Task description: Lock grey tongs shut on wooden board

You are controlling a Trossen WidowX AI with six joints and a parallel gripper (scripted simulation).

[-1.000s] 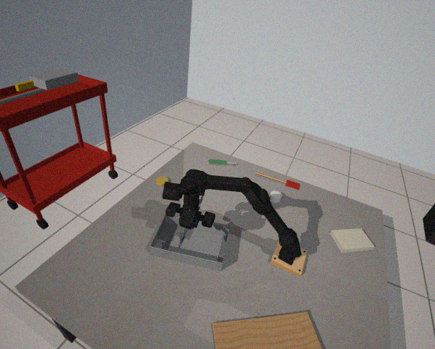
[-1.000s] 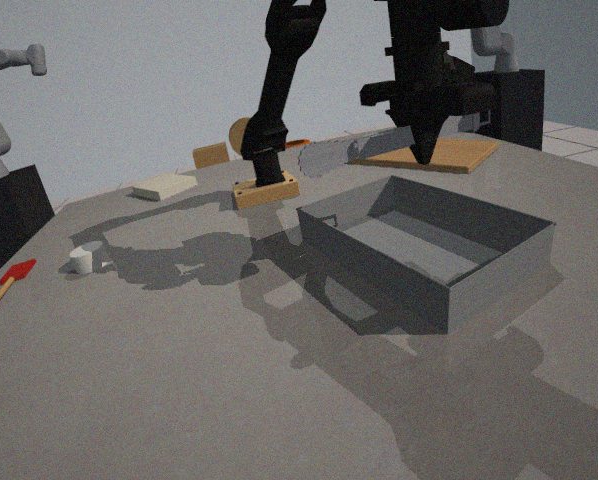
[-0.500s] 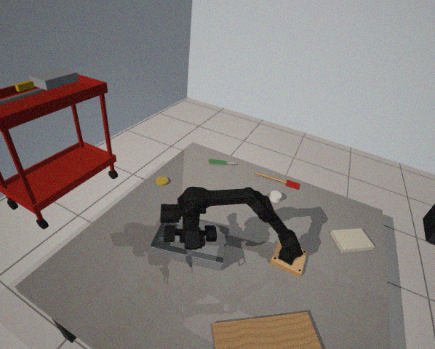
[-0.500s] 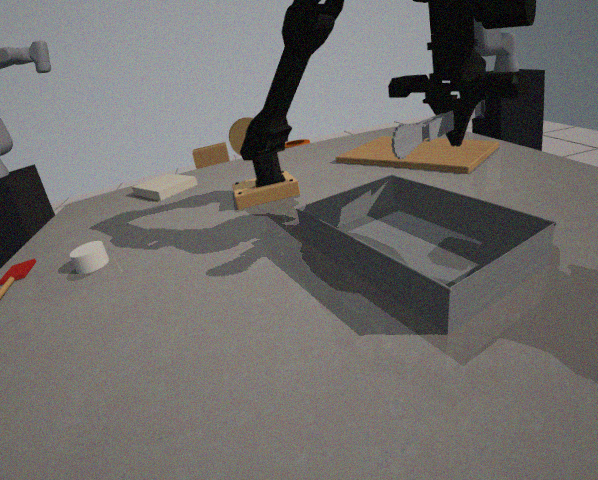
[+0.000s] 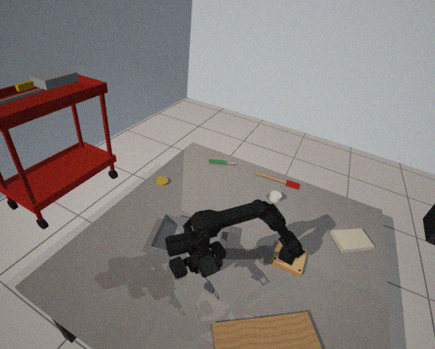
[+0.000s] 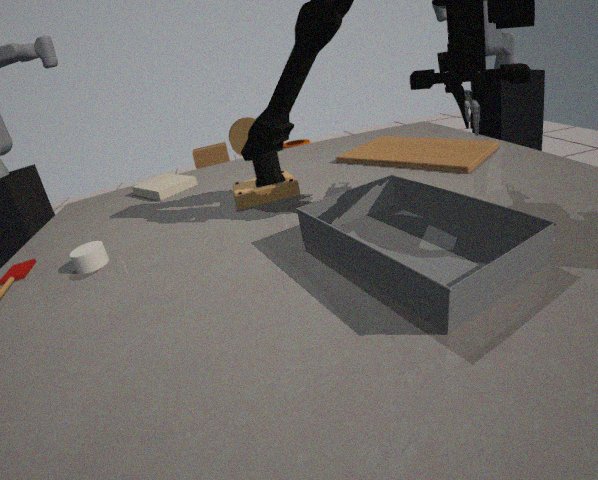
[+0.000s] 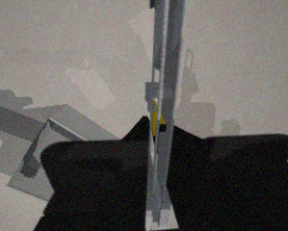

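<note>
Right now my gripper tip is 20 mm past the yellow piece, 10 mm to the right of it and 40 mm below it. From my gripper tip the other things lie so: wooden board (340 mm behind, 50 mm to the left, 120 mm below); roasting tin (140 mm ahead, 170 mm to the right, 100 mm below); yellow disc (520 mm ahead, 440 mm to the right, 120 mm below).
</note>
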